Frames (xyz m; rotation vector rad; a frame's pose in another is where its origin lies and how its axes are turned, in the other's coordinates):
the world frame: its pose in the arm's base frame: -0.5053 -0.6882 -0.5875 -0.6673 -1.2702 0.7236
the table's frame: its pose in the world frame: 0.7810 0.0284 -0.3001 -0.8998 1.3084 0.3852
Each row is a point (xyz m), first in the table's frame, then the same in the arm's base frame.
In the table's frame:
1: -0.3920 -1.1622 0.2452
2: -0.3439 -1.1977 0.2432
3: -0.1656 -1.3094 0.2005
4: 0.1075 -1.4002 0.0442
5: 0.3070 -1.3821 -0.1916
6: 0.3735 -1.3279 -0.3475
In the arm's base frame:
1: -0.6872 0.3913 0.8093
2: -0.6461 0.3972 0.8523
3: -0.4907 0.3804 0.9996
4: -0.2402 0.2498 1.1653
5: -0.0444 0.0188 1.2286
6: 0.0281 -0.1434 1.2182

